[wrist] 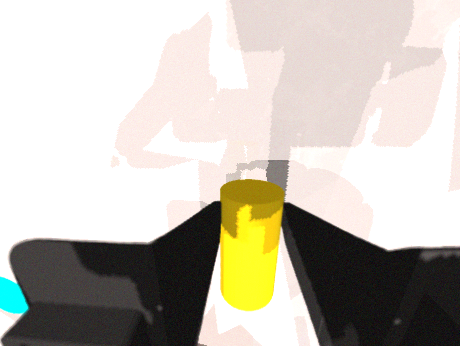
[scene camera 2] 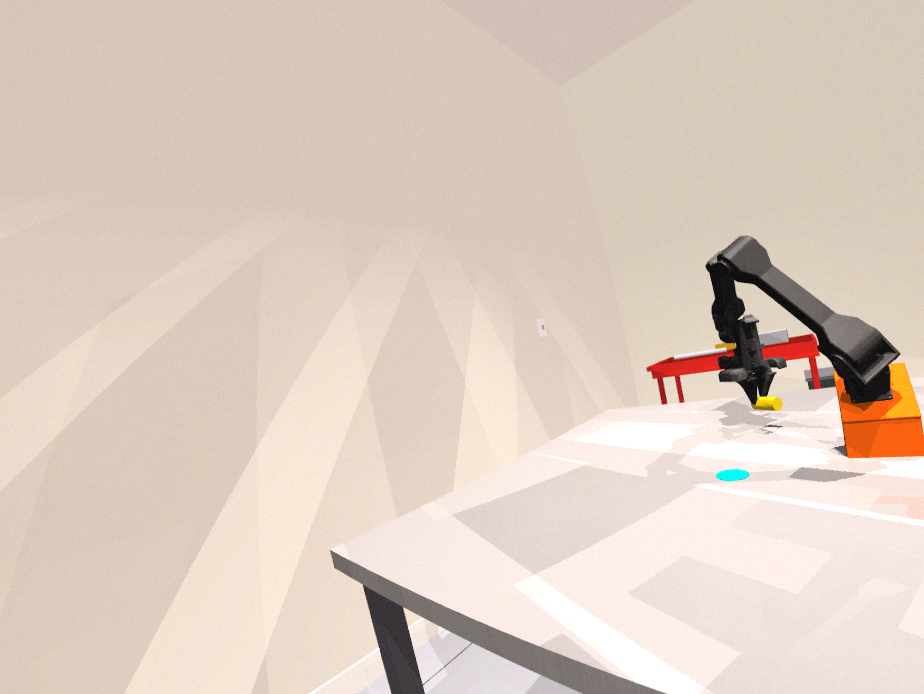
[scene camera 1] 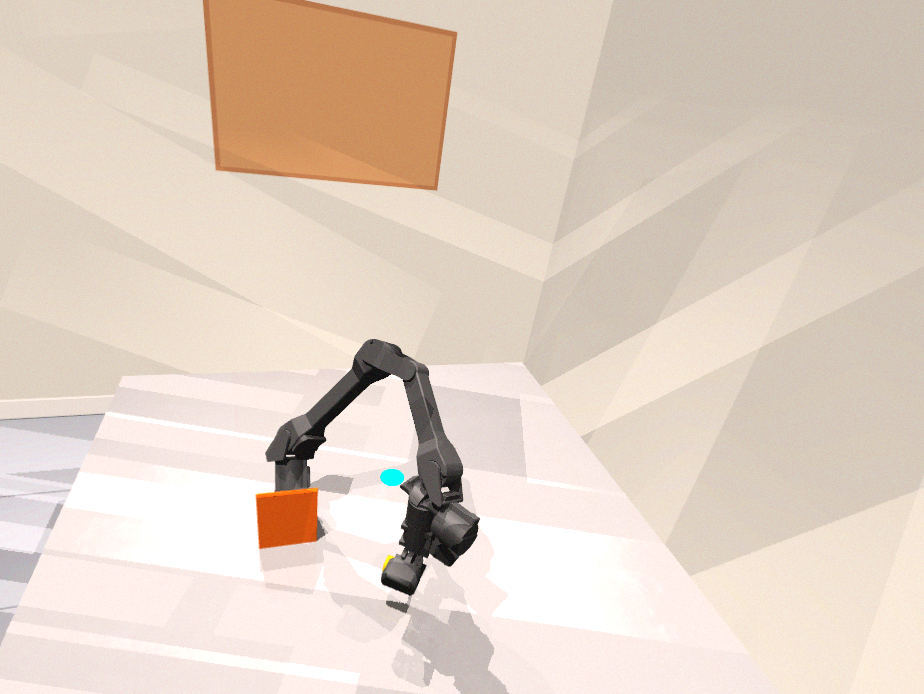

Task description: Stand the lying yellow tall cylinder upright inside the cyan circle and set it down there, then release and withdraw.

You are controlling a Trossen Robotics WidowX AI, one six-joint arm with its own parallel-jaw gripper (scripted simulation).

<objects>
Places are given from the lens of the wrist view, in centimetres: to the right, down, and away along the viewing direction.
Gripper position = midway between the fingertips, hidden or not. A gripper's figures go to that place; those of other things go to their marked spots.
my gripper (wrist: 251, 209): 1, 2, 11
yellow cylinder (wrist: 252, 209): 1, 2, 9
</objects>
